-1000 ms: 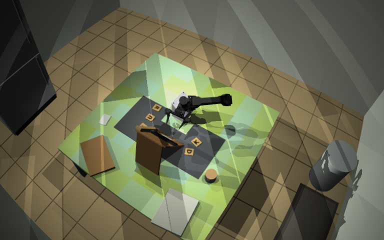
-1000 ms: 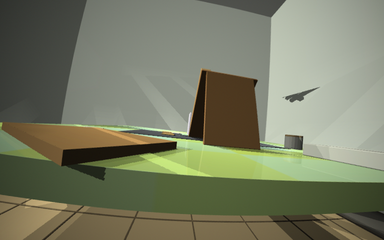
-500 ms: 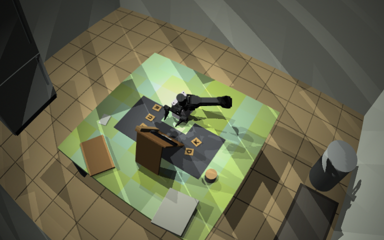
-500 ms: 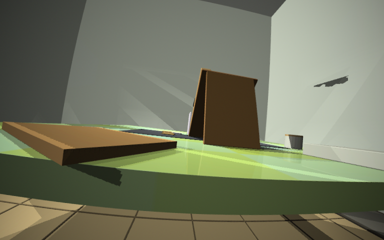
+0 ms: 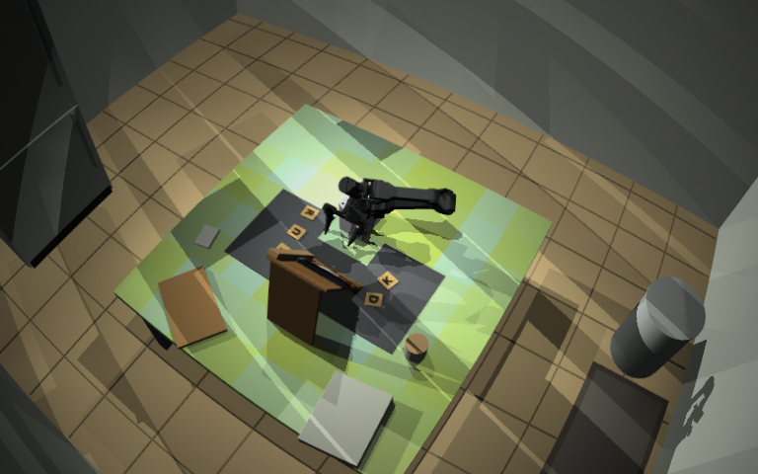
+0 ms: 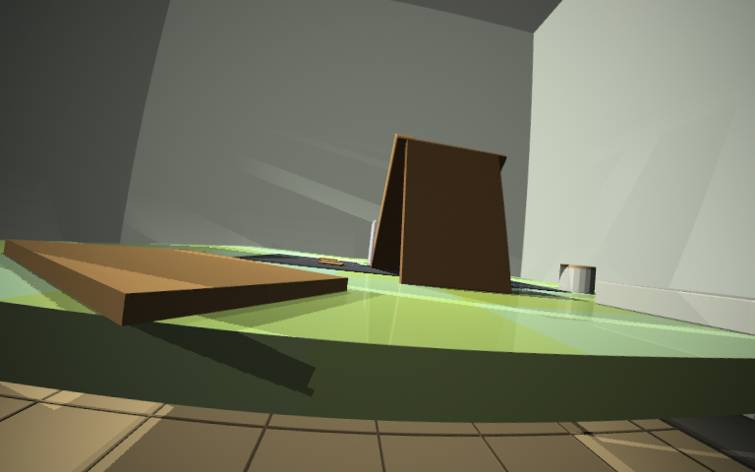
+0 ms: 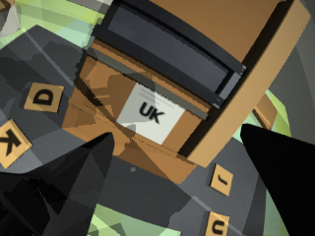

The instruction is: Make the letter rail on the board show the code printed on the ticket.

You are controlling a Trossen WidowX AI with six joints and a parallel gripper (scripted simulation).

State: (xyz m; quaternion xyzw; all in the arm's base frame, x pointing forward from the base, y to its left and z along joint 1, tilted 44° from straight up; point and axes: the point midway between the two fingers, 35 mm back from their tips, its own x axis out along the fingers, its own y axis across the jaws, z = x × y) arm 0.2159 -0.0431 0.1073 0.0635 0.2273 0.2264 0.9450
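Now: the white ticket 70 mm ahead of my gripper tip, 10 mm to the left of it and 100 mm below it. The rest, counted from my gripper tip: dark mat (40 mm behind, 30 mm to the right, 180 mm below); then flat wooden slab (480 mm ahead, 330 mm to the right, 170 mm below); then card (210 mm ahead, 520 mm to the right, 180 mm below).
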